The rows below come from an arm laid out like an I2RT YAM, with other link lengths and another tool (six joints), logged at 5 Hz.
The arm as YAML. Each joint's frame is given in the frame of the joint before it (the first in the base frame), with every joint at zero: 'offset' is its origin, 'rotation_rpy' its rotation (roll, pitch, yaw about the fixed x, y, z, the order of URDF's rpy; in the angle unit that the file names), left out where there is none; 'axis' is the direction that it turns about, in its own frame. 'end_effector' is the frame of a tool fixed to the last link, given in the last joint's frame.
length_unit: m
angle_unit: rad
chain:
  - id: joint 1
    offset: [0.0, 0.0, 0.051]
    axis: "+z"
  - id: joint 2
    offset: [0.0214, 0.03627, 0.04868]
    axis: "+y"
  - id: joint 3
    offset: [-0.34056, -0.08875, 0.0]
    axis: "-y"
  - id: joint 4
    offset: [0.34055, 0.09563, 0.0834]
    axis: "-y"
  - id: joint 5
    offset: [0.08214, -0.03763, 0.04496]
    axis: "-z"
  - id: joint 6
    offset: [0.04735, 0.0, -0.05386]
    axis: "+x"
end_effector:
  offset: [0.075, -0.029, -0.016]
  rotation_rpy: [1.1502, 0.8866, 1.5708]
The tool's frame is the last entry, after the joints.
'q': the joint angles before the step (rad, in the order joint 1, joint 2, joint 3, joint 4, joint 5, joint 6). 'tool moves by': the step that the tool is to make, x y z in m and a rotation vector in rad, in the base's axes. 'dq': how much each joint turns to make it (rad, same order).
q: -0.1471, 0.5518, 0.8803, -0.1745, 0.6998, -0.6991
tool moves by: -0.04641, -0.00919, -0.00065, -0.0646, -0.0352, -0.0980
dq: -0.1415, -0.1202, -0.0534, 0.0182, -0.0535, -0.0587
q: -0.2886, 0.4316, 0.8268, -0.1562, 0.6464, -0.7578
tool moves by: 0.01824, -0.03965, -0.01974, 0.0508, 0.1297, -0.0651
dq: -0.2525, 0.1023, 0.0111, -0.0637, -0.1854, 0.0286
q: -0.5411, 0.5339, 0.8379, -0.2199, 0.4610, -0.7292
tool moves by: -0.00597, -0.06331, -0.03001, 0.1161, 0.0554, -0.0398
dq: -0.3628, 0.1102, 0.0007, -0.0278, -0.3216, 0.0580
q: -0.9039, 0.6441, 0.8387, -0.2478, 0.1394, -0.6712
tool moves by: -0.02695, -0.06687, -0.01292, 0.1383, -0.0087, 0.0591
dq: -0.3693, 0.1595, 0.0744, -0.0343, -0.4330, 0.0236
